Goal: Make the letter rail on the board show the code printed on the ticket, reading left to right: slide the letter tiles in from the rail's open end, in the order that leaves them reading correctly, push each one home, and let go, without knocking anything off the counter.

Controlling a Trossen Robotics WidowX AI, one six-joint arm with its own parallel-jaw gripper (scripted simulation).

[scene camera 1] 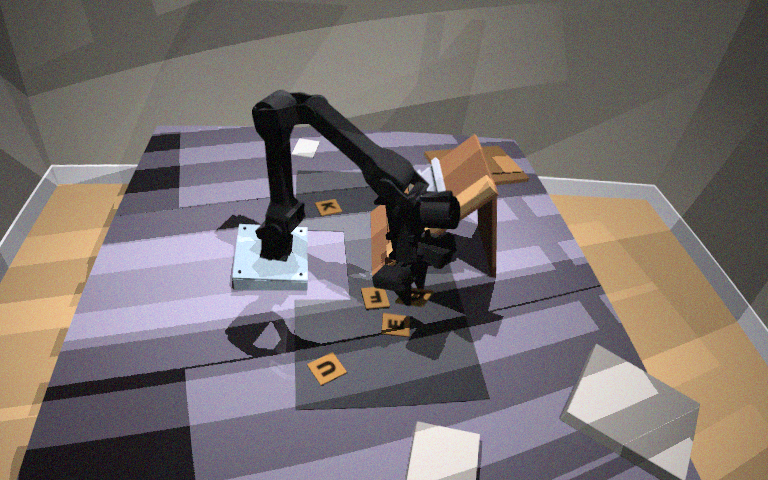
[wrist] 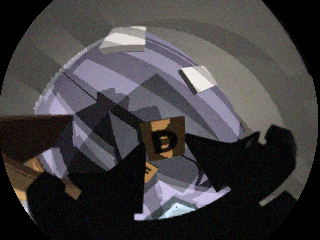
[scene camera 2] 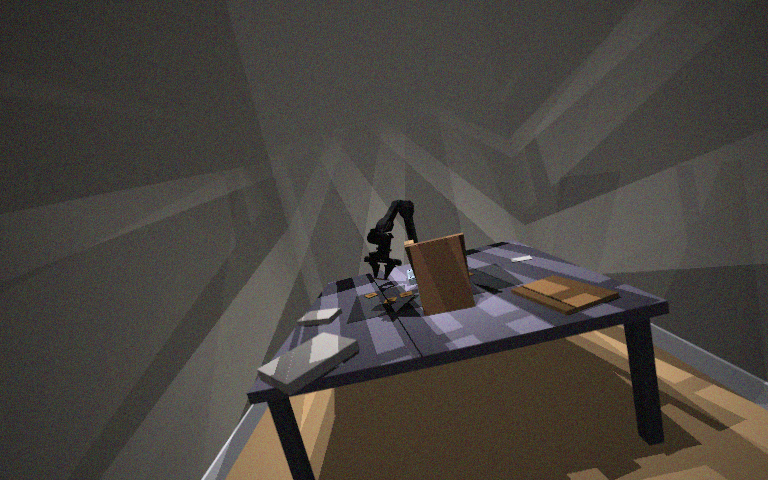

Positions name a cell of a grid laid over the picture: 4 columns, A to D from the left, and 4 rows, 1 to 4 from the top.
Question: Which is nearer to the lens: the white box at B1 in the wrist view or the white slab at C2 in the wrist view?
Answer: The white slab.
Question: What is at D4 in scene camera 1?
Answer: A white box.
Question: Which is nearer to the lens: the letter tile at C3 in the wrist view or the white slab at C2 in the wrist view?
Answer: The letter tile.
